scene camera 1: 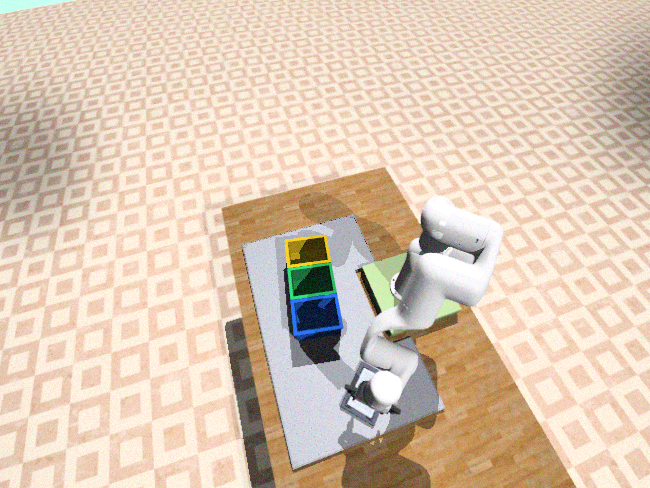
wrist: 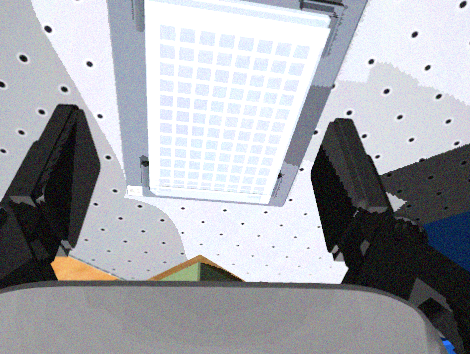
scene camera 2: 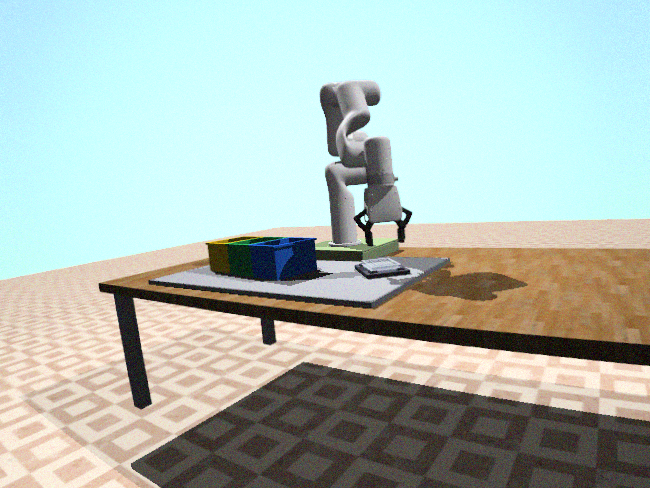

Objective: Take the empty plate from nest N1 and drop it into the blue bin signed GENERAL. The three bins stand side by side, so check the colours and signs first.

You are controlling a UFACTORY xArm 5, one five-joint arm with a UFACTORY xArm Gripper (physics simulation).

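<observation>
The plate, white with a grid of square wells that look empty, lies flat in a dark grey nest. The nest's small white tag is unreadable. My gripper is open and empty, pointing down above the plate with a gap below the fingertips. In the wrist view its fingers stand either side of the plate. The blue bin is the nearest bin to the nest. No sign is readable.
The green bin stands between the blue and yellow bins, the yellow bin farthest from the nest. Bins and nest are on a grey perforated board. The arm's pale green base stands beside it.
</observation>
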